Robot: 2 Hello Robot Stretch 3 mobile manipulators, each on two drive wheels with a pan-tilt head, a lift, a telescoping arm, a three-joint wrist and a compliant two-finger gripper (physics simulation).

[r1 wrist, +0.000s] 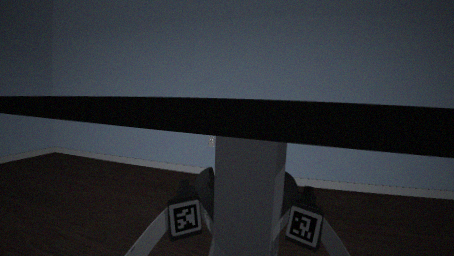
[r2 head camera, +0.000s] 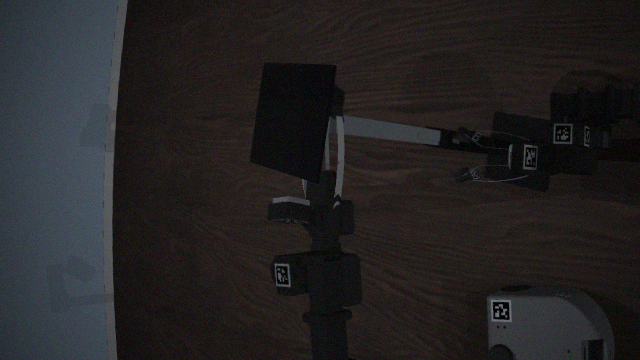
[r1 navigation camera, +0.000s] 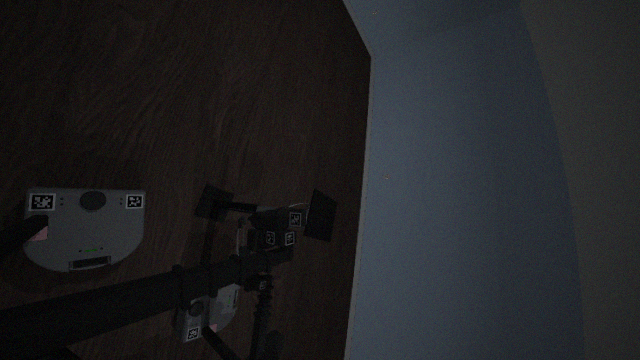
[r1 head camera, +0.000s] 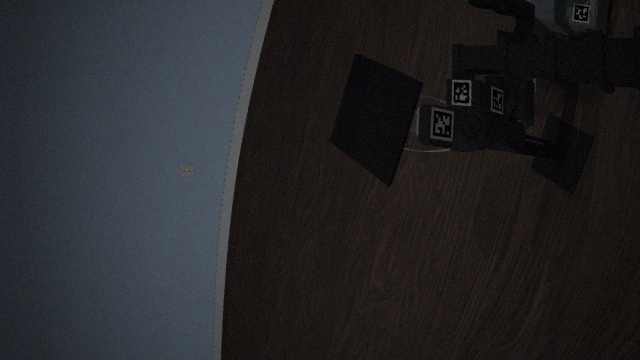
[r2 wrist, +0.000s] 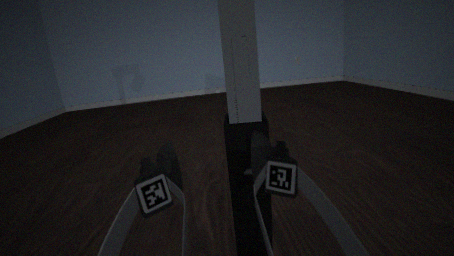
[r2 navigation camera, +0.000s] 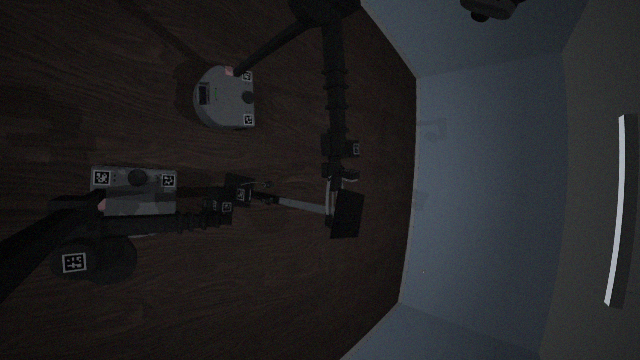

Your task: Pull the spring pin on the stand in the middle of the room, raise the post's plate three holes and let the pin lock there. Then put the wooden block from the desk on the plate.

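The stand's black plate [r1 head camera: 377,120] [r1 navigation camera: 321,215] [r1 wrist: 240,117] [r2 head camera: 295,120] [r2 navigation camera: 348,215] sits on the grey post [r1 wrist: 247,155] [r2 head camera: 390,131] [r2 navigation camera: 302,204] [r2 wrist: 242,75]. r1's gripper [r1 wrist: 249,195] is shut on the post just under the plate, one fingertip on each side. The post rises from a black sleeve [r2 wrist: 239,190]. r2's gripper [r2 head camera: 465,155] [r2 navigation camera: 269,192] [r2 wrist: 214,156] is open and empty, low at the sleeve's top; its right finger overlaps the sleeve in the r2 wrist view. A small pale bit shows by that fingertip; I cannot tell if it is the pin. Wooden block and desk do not show.
The stand's flat dark base [r1 head camera: 572,172] [r1 navigation camera: 207,202] rests on the wooden floor. r1's dark arm [r2 head camera: 327,335] [r2 navigation camera: 335,90] reaches to the post. Grey robot bases [r1 navigation camera: 85,225] [r2 head camera: 550,325] [r2 navigation camera: 225,100] stand nearby. A blue wall [r1 head camera: 125,250] is beyond the stand. The light is dim.
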